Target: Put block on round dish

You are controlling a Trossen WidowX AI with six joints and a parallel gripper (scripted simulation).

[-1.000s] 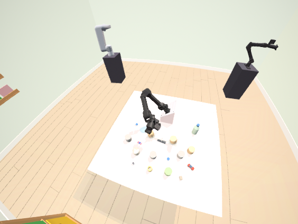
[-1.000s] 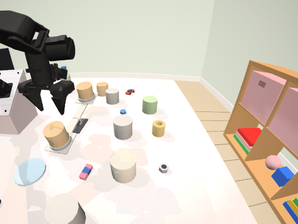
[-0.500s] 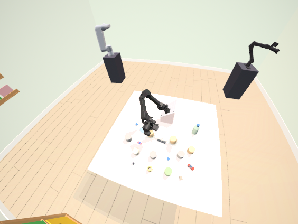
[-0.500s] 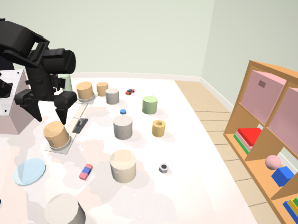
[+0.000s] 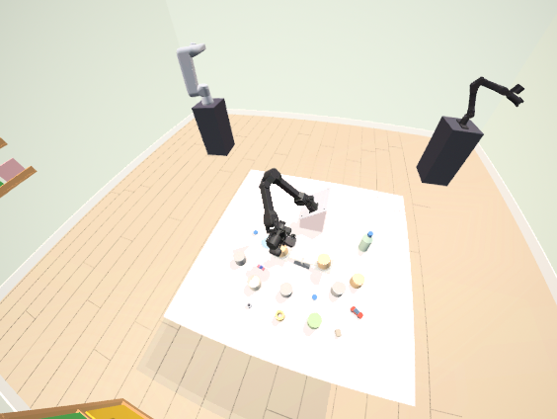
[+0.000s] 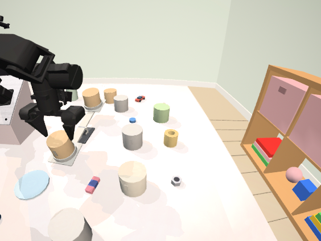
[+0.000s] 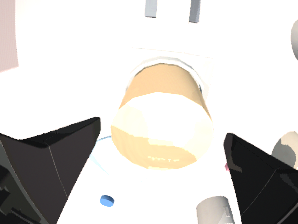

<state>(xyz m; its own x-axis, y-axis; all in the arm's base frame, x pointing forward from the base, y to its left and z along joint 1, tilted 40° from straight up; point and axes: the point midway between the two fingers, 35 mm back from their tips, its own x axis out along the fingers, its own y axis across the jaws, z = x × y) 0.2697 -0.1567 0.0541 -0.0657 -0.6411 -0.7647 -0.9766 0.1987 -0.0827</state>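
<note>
The pale block lies 5 cm below my gripper tip. From my gripper tip the other things lie so: pale blue round dish: 8 cm behind, 10 cm to the right, 8 cm below; then balance: 3 cm ahead, 13 cm to the left, 5 cm below; then pink-blue eraser: 11 cm ahead, 10 cm to the right, 8 cm below.
</note>
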